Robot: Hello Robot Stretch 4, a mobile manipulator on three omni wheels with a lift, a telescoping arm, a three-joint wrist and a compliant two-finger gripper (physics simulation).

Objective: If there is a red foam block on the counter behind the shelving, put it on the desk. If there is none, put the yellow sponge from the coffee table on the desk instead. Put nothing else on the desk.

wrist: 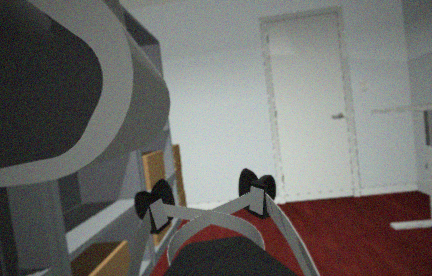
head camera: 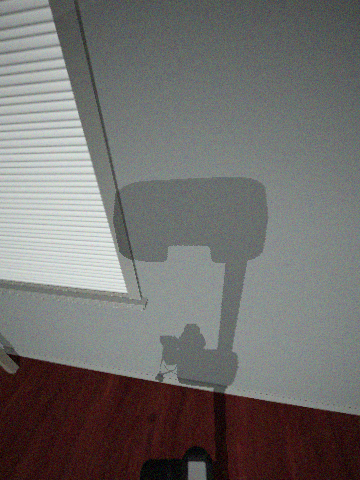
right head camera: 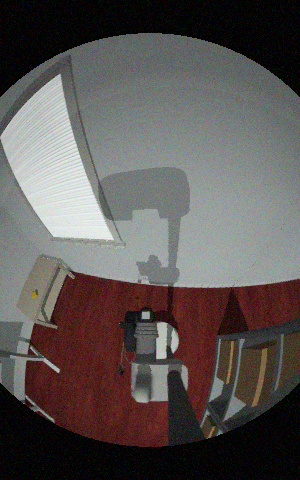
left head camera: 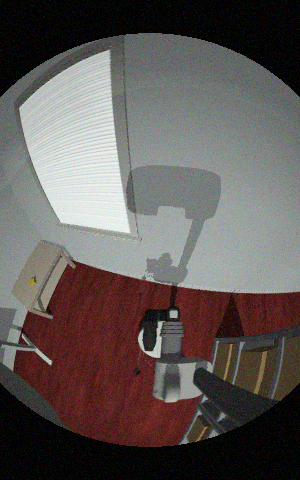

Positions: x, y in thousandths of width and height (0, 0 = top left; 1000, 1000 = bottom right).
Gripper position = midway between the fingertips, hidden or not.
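From the head camera you get a window with blinds (head camera: 199, 501). The left head camera view has that window with blinds (left head camera: 242, 264) as well, and also a beige coffee table (left head camera: 148, 551). In the right head camera view there's the beige coffee table (right head camera: 148, 578) again, along with the window with blinds (right head camera: 185, 366). The wrist view gives me my gripper (wrist: 476, 690) and a white door (wrist: 707, 208).
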